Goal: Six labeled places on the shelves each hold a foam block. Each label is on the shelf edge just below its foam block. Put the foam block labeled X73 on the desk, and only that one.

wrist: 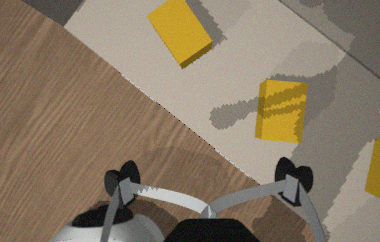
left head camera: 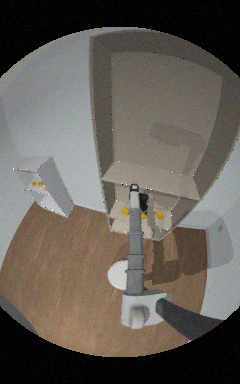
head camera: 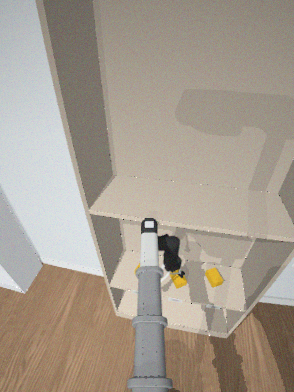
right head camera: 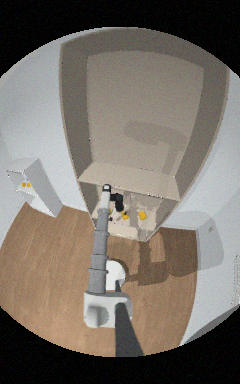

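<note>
Three yellow foam blocks lie on a low shelf of the tall beige bookcase (head camera: 75,100) (left head camera: 100,100) (right head camera: 72,90). The left block (head camera: 137,269) (left head camera: 125,211) (wrist: 181,32) is partly behind the arm in the head view. The middle block (head camera: 179,281) (right head camera: 125,216) (wrist: 282,112) and the right block (head camera: 214,277) (left head camera: 159,215) (right head camera: 142,215) (wrist: 374,172) also show; the wrist view cuts off the right one. Pale labels on the shelf edge are unreadable. My gripper (wrist: 206,174) is open and empty near the front edge, nearest the middle block. I cannot identify block X73 or the desk.
A small white shelf unit (left head camera: 60,187) (right head camera: 46,187) with small yellow blocks stands at the left by the wall. A broad upper board (head camera: 190,202) of the bookcase spans above the blocks. The telescoping arm (head camera: 150,345) reaches over the wooden floor (head camera: 65,340).
</note>
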